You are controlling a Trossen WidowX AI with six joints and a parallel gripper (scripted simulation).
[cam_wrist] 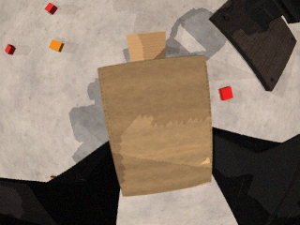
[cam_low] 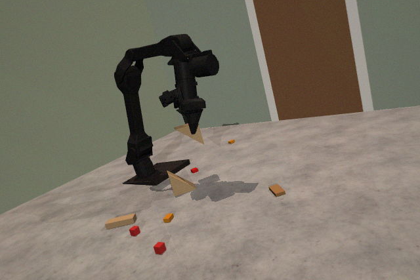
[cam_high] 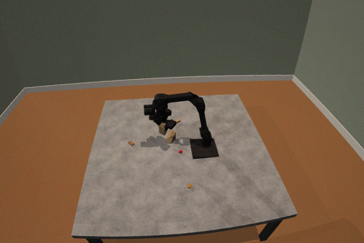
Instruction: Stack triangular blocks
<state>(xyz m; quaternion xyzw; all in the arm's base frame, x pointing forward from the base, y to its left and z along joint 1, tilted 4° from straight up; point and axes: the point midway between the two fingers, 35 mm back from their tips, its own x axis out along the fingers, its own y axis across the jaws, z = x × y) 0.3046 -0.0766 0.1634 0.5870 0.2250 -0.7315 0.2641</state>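
Now: gripper tip 160 mm above the red cube, 100 mm to the right of it and 90 mm past it. The rest, counted from my gripper tip: thin tan plank (220 mm to the right, 150 mm below, 140 mm behind).
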